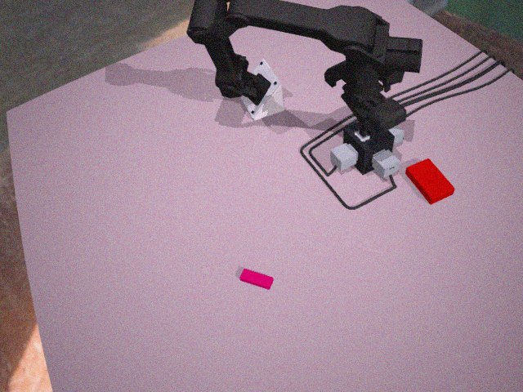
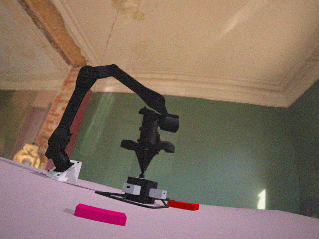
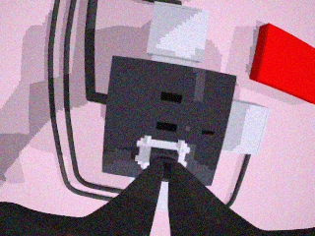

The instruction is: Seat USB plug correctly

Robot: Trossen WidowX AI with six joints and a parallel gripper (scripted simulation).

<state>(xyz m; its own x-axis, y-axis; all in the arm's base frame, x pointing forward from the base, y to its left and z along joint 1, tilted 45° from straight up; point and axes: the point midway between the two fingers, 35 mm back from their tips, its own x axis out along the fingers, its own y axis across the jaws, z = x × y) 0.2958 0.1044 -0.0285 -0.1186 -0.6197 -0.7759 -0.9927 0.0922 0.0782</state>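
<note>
My gripper tip is 2 cm above the USB plug. The rest, counted from my gripper tip: magenta block 33 cm to the right, 14 cm ahead, 10 cm below; red block 13 cm ahead, 9 cm below, 8 cm to the left.
</note>
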